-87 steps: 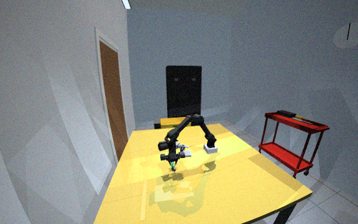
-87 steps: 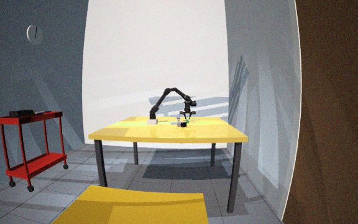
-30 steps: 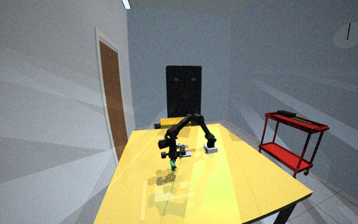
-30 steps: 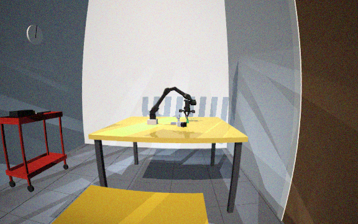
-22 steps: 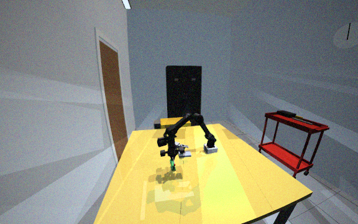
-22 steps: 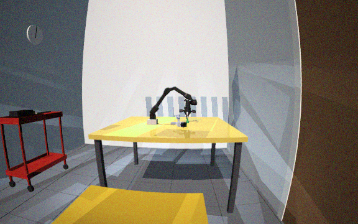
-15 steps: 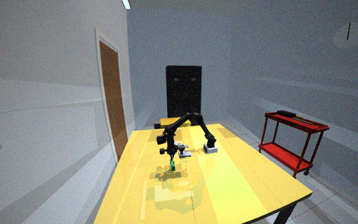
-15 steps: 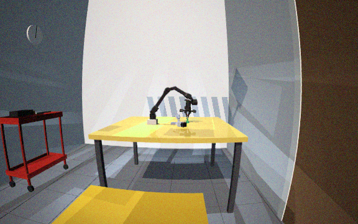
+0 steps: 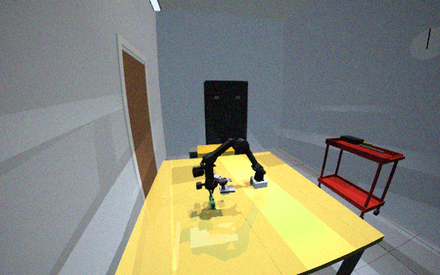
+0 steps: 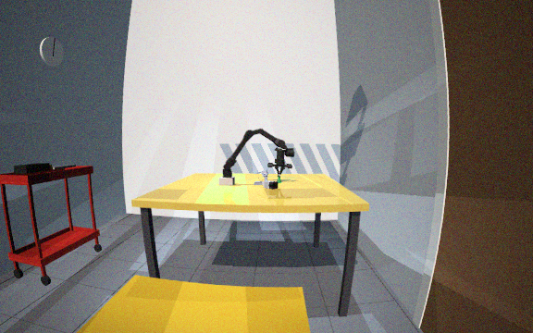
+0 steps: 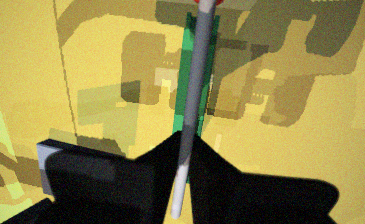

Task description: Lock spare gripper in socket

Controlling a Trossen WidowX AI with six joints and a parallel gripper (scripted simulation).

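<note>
The green bracket is 2 cm to the left of my gripper tip and 2 cm below it. The rest, counted from my gripper tip: spare gripper: 24 cm to the right, 9 cm behind, 2 cm below; mount: 13 cm behind, 9 cm to the right, 1 cm above.
</note>
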